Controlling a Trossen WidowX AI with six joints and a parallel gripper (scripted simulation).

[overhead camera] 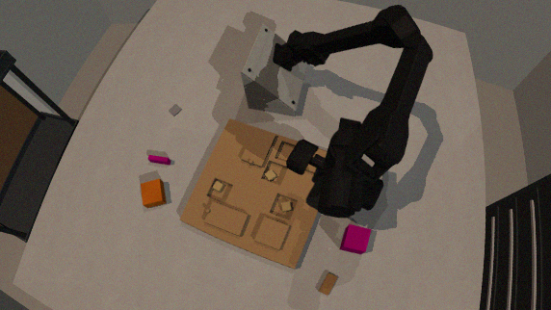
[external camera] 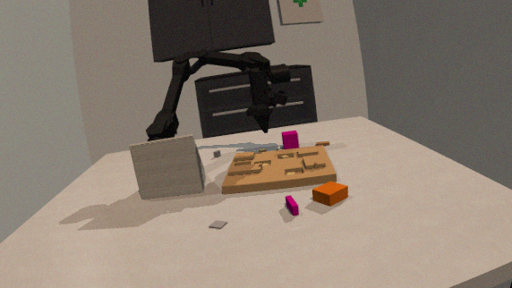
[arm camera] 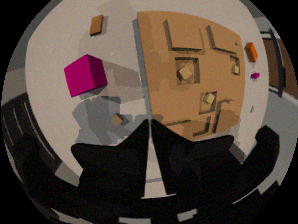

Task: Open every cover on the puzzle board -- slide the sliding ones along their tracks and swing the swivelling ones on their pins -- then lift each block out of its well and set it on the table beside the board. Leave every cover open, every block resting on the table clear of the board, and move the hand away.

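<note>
My gripper tip is 140 mm to the left of the tan puzzle board and 60 mm above it. Also, from my gripper tip: grey block 160 mm behind, 120 mm to the left, 70 mm below; magenta cube 100 mm ahead, 80 mm to the left, 60 mm below; brown tile 210 mm ahead, 30 mm to the left, 80 mm below.
</note>
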